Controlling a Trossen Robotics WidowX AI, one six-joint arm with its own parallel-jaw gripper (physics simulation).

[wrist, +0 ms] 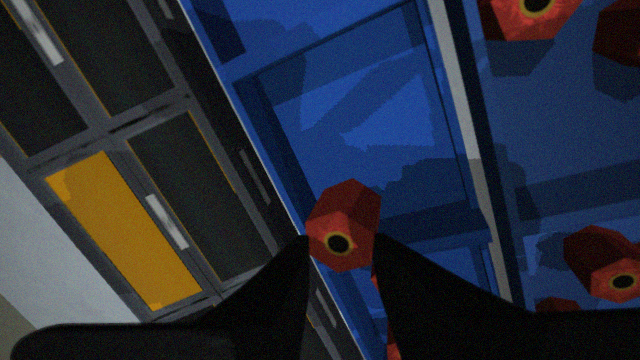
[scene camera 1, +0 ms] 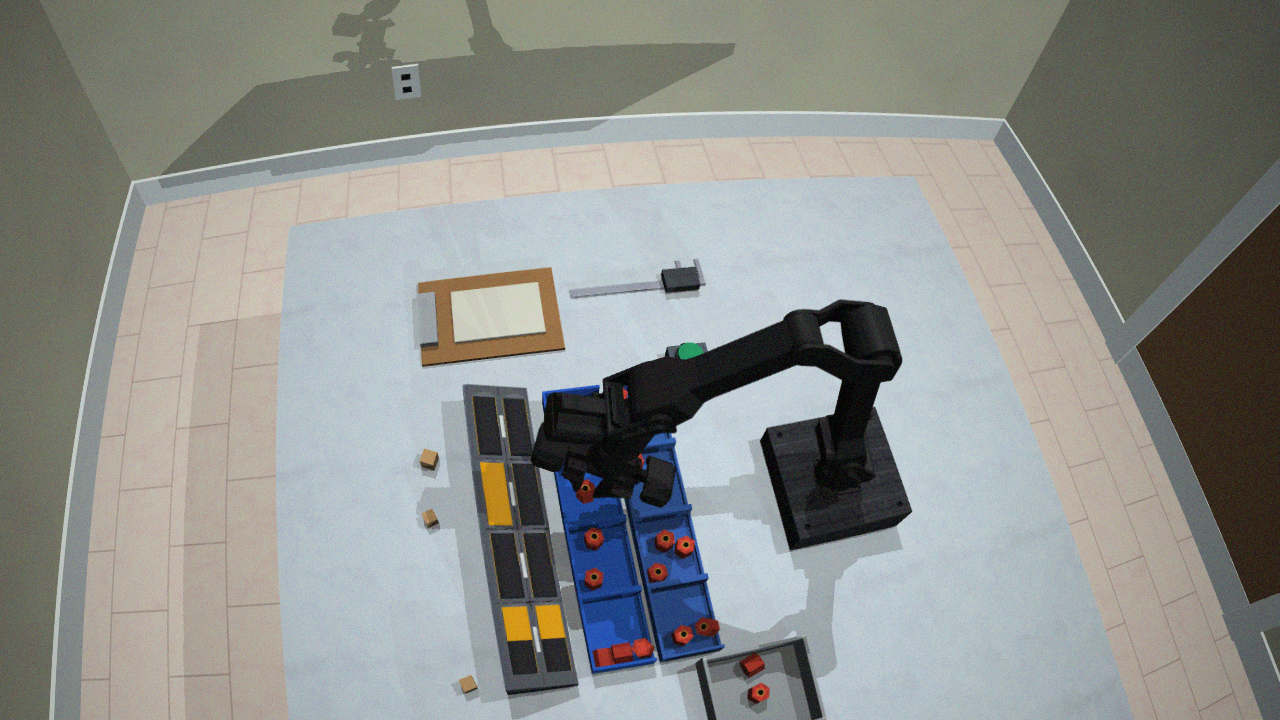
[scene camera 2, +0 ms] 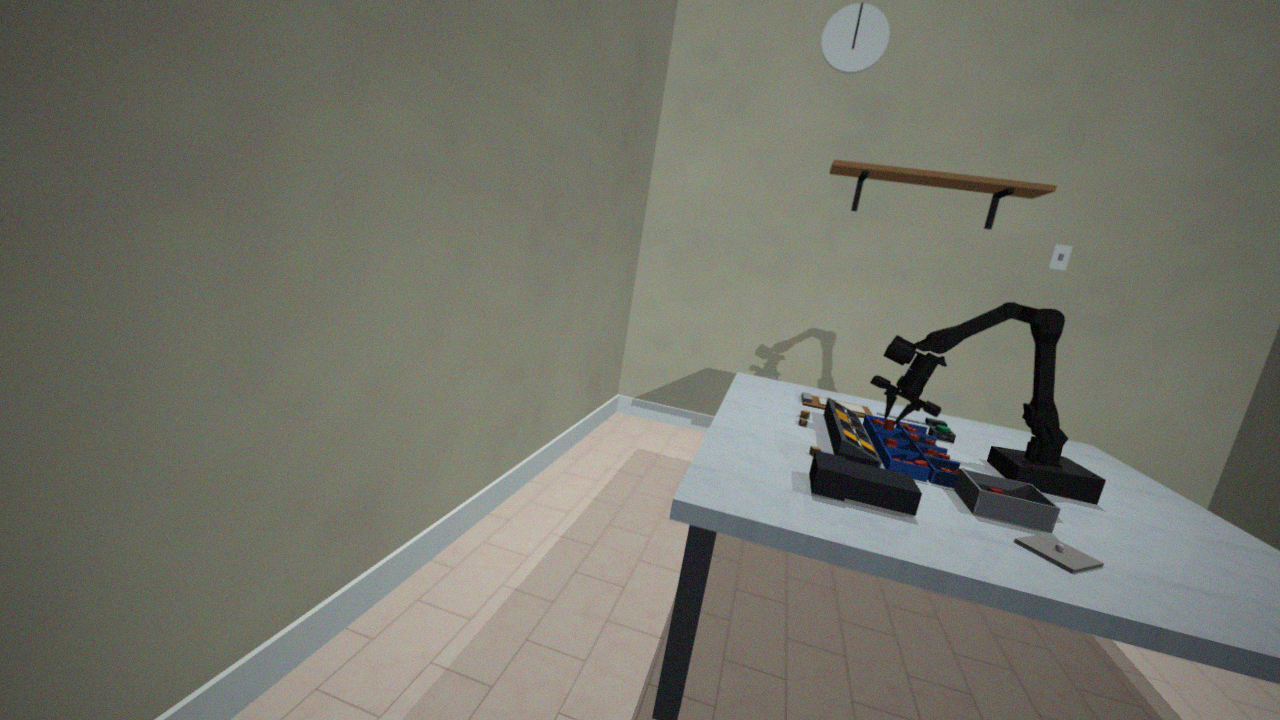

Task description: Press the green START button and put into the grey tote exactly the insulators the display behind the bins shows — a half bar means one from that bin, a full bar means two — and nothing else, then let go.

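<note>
My gripper (scene camera 1: 594,488) (scene camera 2: 894,421) (wrist: 340,245) is shut on a red hexagonal insulator (wrist: 340,240), above the blue bins (scene camera 1: 617,617) (scene camera 2: 908,468) (wrist: 365,115). Other red insulators (scene camera 1: 665,540) (wrist: 620,280) lie in the bins; the arm hides part of them. The dark display (scene camera 1: 507,565) (wrist: 120,225) has a full amber bar in the second row's left slot and half bars in both slots of the bottom row. The grey tote (scene camera 1: 811,680) (scene camera 2: 1006,514) holds two visible insulators; its near end is cut off in scene camera 1. The green START button (scene camera 1: 689,351) is partly hidden by the arm.
A clipboard (scene camera 1: 496,313) and a caliper (scene camera 1: 680,279) lie beyond the bins. Small wooden blocks (scene camera 1: 428,459) (scene camera 1: 467,684) lie left of the display. A black box (scene camera 2: 863,483) and a thin plate (scene camera 2: 1056,550) lie near the table's edge. The robot base (scene camera 1: 778,483) stands right of the bins.
</note>
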